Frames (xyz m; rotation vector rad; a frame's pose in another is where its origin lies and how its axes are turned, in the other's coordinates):
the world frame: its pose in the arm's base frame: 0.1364 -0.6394 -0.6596 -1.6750 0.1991 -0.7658
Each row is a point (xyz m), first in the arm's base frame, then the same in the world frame.
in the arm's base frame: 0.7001 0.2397 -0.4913
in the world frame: 0.0370 -0.2333 1.0311
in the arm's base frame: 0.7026 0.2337 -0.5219
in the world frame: 0.0306 -0.2027 1.0295
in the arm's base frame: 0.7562 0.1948 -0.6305
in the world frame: 0.0513 -0.0774 1.0355
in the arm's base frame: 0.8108 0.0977 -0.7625
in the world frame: 0.0944 0.0852 0.9963
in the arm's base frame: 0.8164 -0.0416 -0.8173
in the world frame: 0.1508 0.1741 0.8897
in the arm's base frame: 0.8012 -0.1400 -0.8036
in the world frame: 0.1955 0.1832 0.8002
